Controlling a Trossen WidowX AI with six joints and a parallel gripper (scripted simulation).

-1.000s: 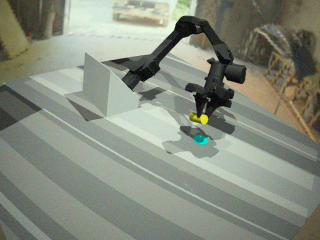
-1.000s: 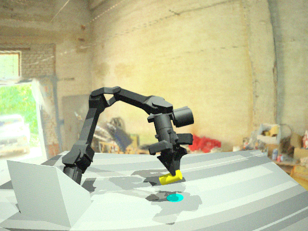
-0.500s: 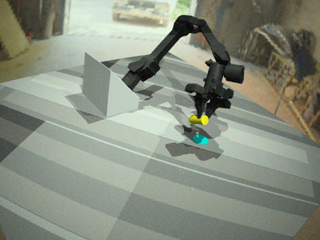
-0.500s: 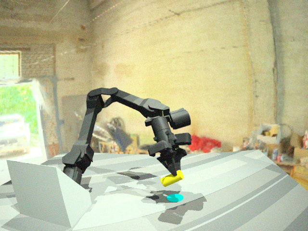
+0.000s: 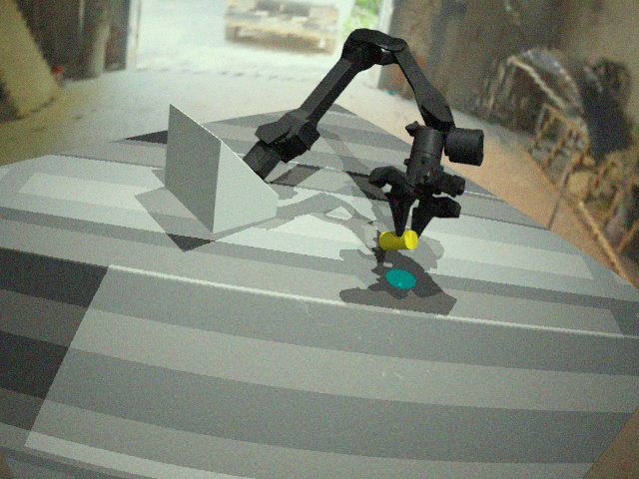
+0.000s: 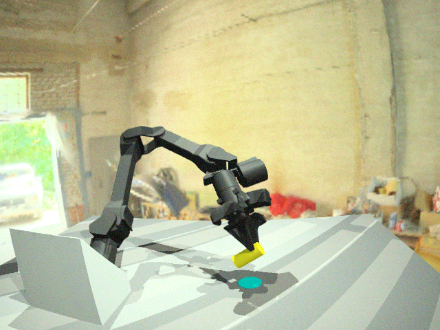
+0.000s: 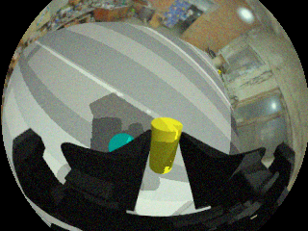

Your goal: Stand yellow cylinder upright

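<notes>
My gripper tip is 2 cm past the cyan circle, 4 cm to the right of it and 11 cm above it. Round my gripper tip: yellow cylinder 2 cm behind, 1 cm below.
</notes>
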